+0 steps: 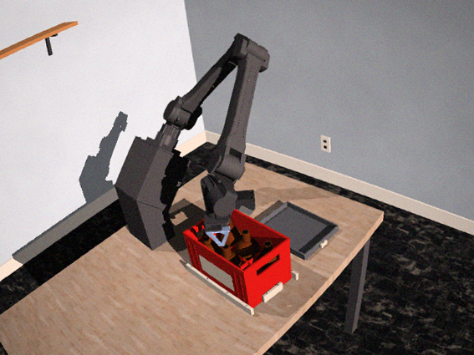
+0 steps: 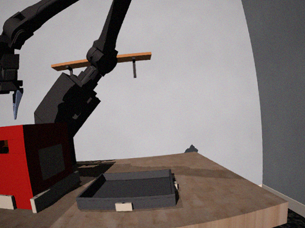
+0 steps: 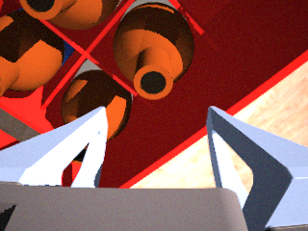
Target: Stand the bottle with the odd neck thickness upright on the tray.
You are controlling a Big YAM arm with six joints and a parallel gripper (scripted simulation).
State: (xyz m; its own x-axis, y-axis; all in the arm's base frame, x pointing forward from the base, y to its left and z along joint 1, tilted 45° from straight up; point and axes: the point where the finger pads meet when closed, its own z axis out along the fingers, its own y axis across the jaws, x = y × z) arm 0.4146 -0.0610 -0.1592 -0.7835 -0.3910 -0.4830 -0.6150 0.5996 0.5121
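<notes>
The red crate lies 120 mm below my hand and 50 mm to the left of it. Also, from my hand: dark grey tray (320 mm to the left, 190 mm below, 20 mm ahead).
</notes>
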